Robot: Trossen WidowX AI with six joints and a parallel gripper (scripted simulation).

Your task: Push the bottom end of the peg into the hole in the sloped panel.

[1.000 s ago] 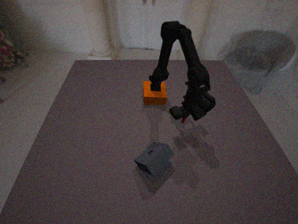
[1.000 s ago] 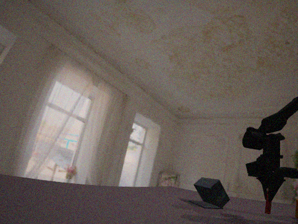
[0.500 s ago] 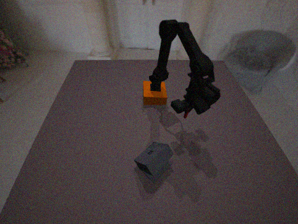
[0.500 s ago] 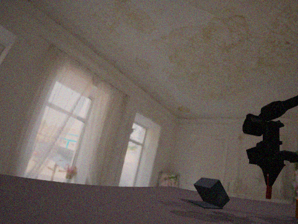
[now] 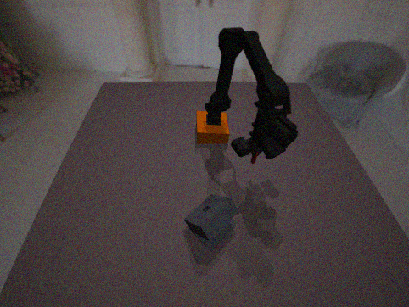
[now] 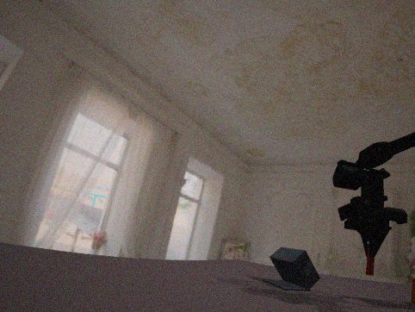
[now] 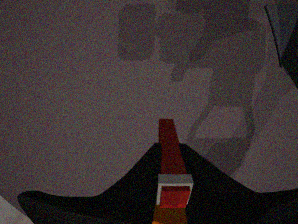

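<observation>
Right now my gripper tip is 20 cm short of the panel, 17 cm to the left of it and 6 cm above it. From my gripper tip the other things lie so: peg 2 cm above.
</observation>
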